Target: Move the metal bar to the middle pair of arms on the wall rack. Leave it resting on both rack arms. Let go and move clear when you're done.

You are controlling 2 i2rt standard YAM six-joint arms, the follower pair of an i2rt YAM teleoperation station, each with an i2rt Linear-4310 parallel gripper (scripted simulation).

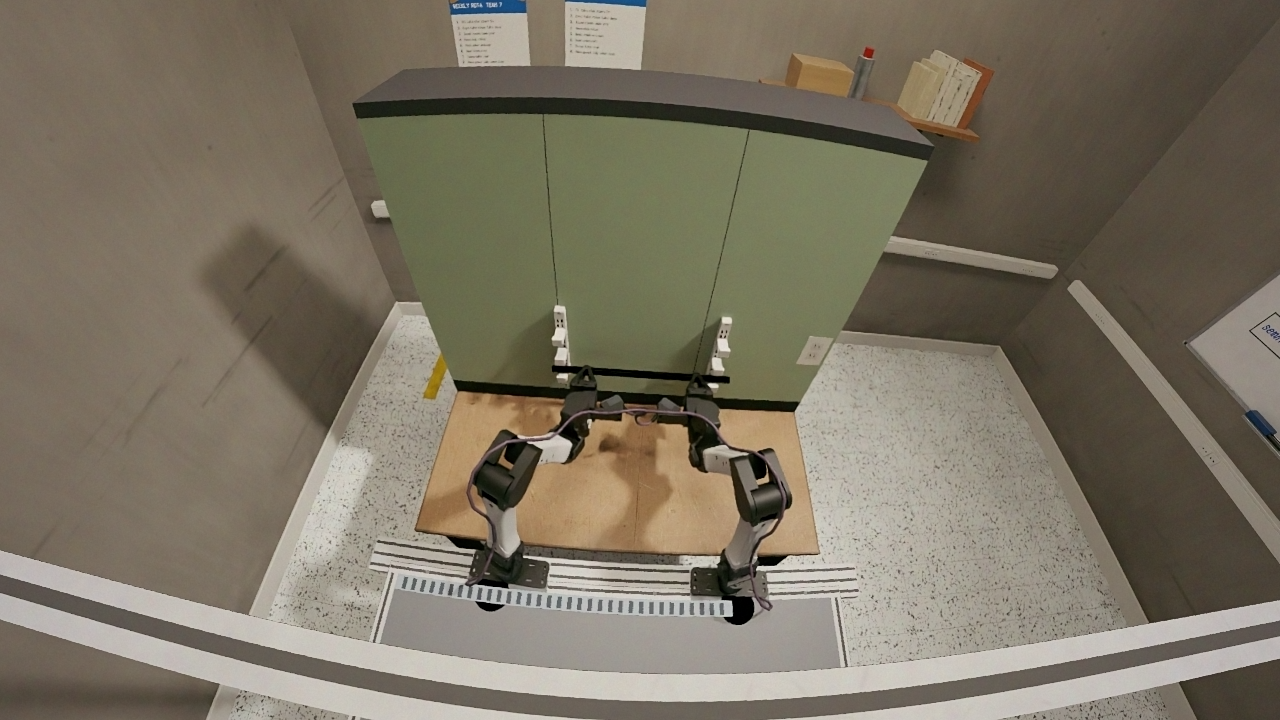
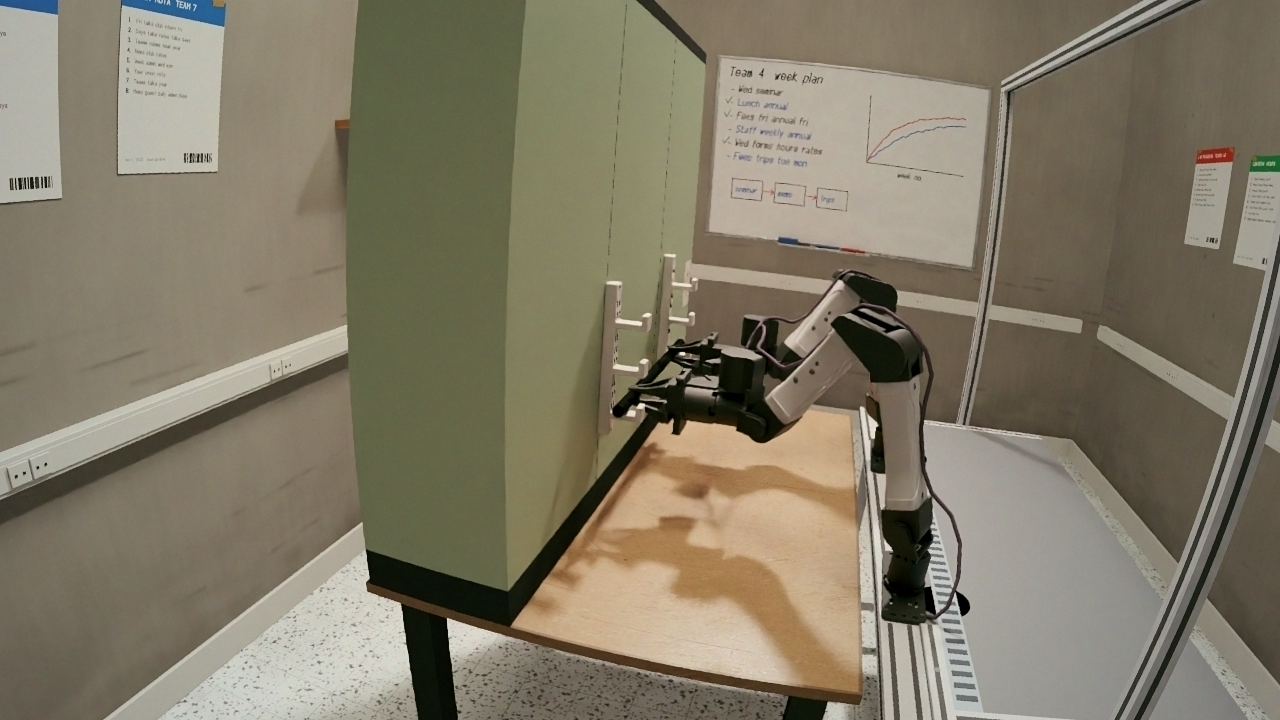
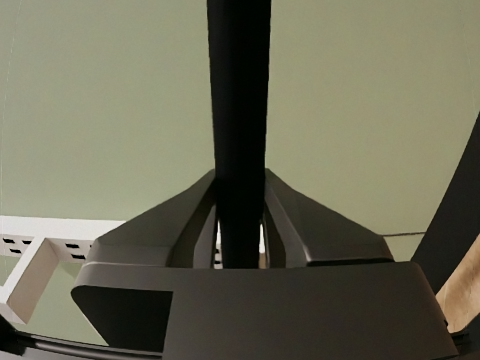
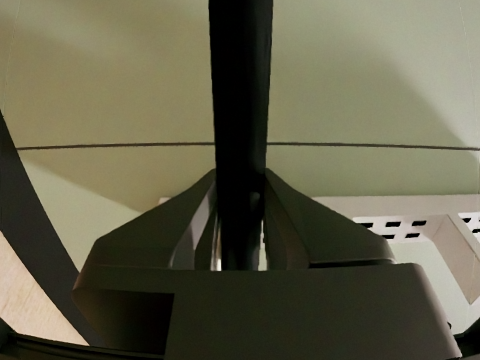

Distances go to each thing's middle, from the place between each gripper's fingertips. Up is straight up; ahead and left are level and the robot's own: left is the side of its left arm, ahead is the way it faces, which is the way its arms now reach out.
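Black metal bar point(image 1: 596, 371): 150 mm to the right of my left hand.
Relative to my right hand, the black metal bar is 15 cm to the left of it.
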